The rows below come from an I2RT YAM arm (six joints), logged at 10 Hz.
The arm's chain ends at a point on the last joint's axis. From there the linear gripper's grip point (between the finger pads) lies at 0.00 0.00 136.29 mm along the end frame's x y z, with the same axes.
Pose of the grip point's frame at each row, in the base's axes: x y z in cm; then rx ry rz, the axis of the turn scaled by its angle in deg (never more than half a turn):
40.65 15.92 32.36 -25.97 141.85 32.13
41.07 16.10 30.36 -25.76 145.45 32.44
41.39 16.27 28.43 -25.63 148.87 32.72
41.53 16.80 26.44 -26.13 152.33 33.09
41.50 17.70 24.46 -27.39 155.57 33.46
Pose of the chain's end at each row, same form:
34.63 9.39 42.70 -25.97 141.85 32.13
35.70 9.71 41.13 -25.76 145.45 32.44
36.66 10.01 39.58 -25.63 148.87 32.72
37.53 10.66 37.93 -26.13 152.33 33.09
38.26 11.66 36.24 -27.39 155.57 33.46

